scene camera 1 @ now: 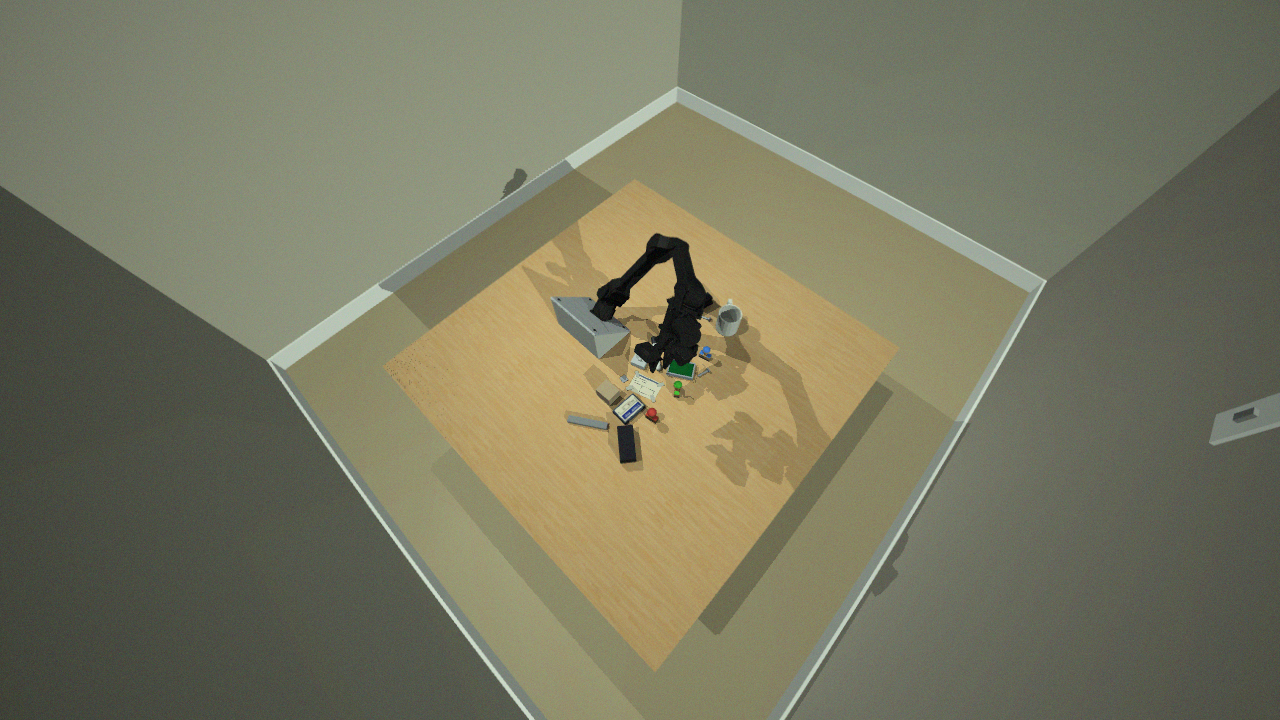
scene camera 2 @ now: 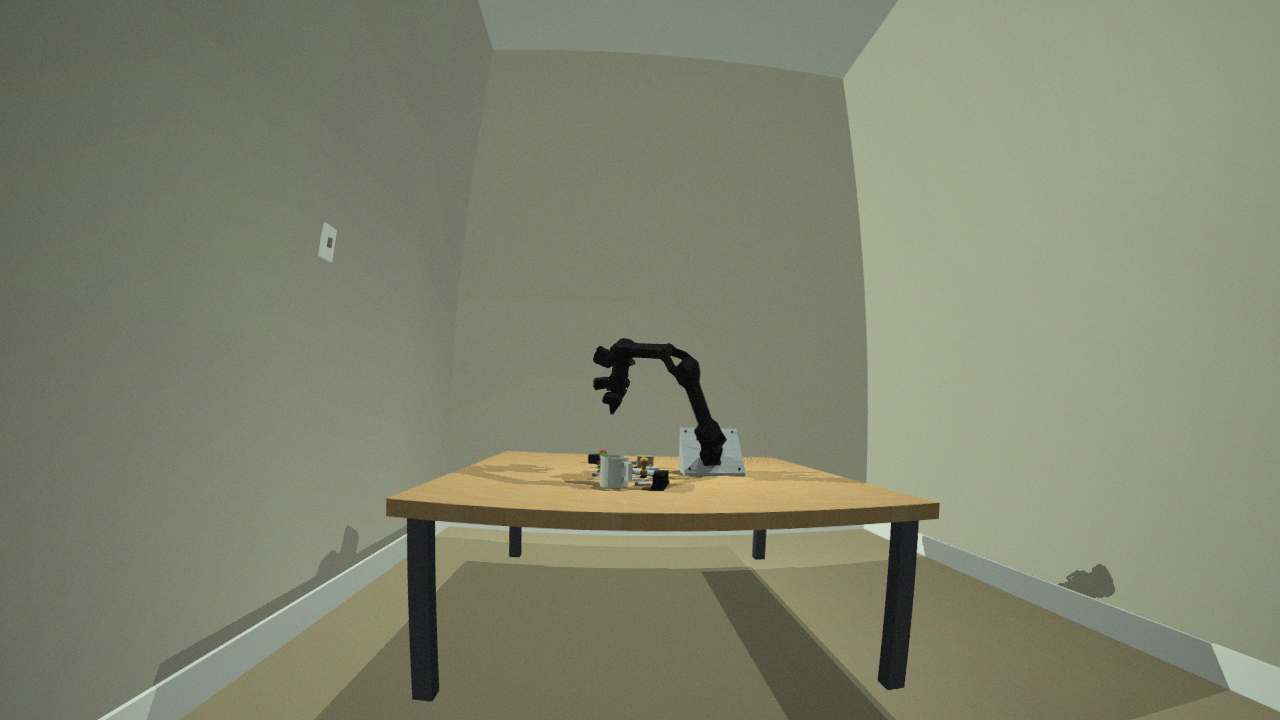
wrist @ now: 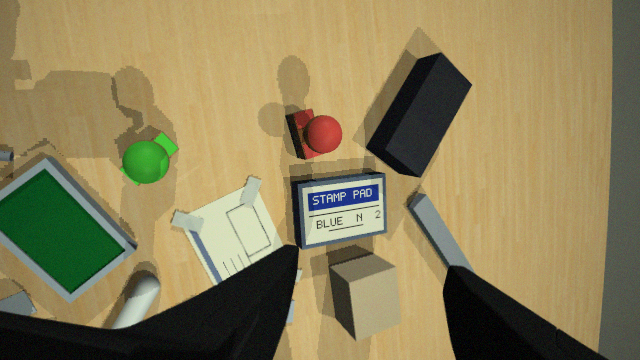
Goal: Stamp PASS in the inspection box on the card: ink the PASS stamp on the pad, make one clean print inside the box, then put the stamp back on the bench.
Labels:
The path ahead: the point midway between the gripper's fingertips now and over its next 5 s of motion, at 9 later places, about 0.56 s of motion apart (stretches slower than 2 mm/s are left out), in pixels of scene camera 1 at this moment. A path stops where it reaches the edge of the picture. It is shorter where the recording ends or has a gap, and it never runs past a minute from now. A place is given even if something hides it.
The gripper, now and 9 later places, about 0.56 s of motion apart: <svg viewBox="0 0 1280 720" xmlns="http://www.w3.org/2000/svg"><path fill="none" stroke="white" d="M657 370L678 378L679 383L678 386L677 388L677 388L677 387L678 386L678 385L678 384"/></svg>

